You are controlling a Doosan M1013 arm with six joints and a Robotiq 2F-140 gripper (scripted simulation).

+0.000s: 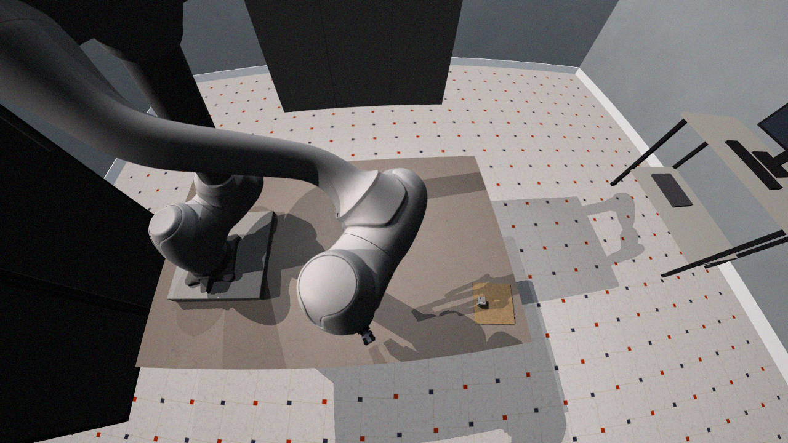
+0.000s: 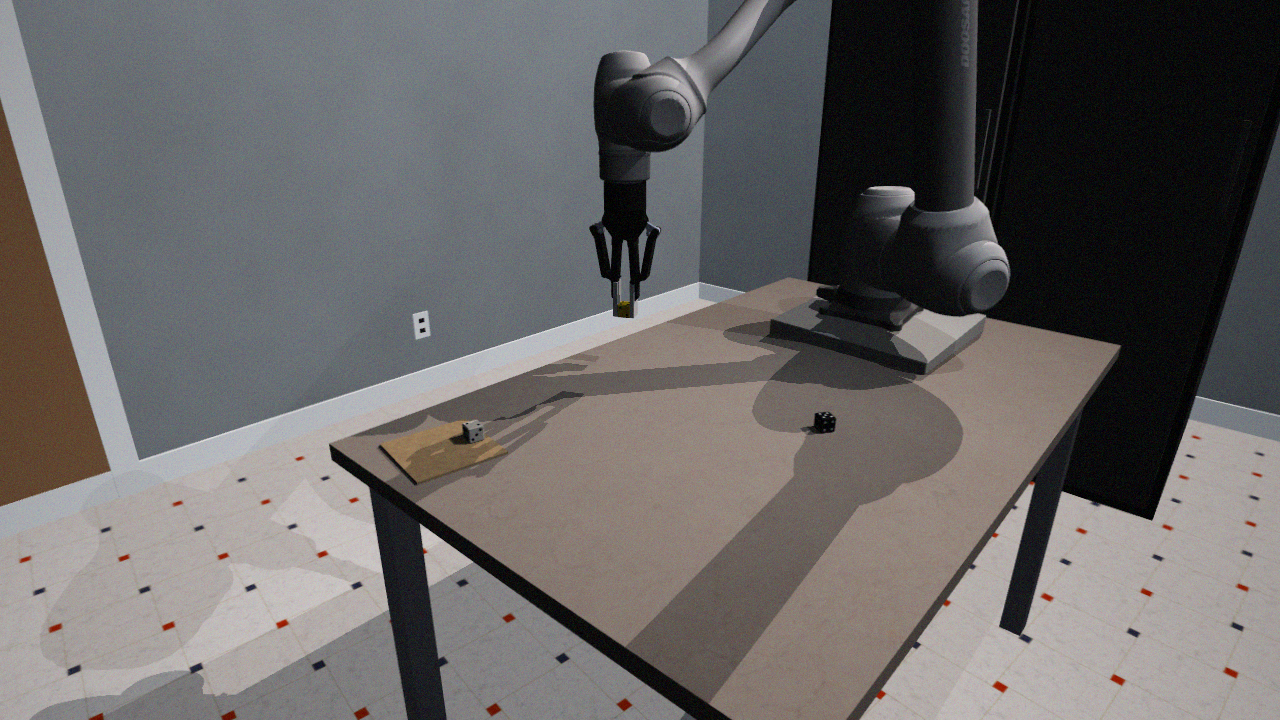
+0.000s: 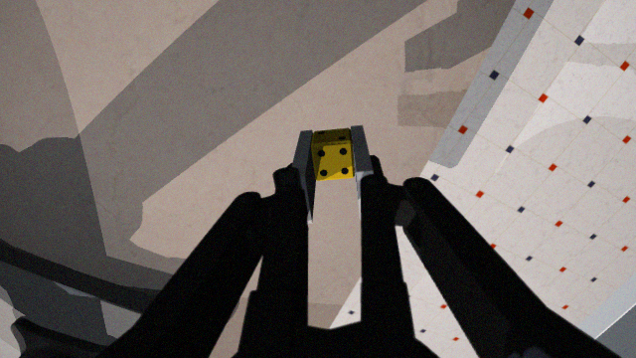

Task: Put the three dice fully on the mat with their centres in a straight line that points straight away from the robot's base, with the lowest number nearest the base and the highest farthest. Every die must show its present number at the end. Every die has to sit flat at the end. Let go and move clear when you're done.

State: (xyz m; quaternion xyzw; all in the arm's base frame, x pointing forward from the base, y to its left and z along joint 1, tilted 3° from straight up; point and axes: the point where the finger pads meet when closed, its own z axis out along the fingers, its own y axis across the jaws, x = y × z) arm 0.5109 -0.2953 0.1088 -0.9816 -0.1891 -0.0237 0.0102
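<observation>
The tan mat lies 44 cm ahead of my hand and 13 cm below it. Also, from my hand: black die 42 cm to the left, 12 cm below, 2 cm ahead; then yellow die 2 cm below; then grey die 39 cm ahead, 12 cm below, 1 cm to the left.
</observation>
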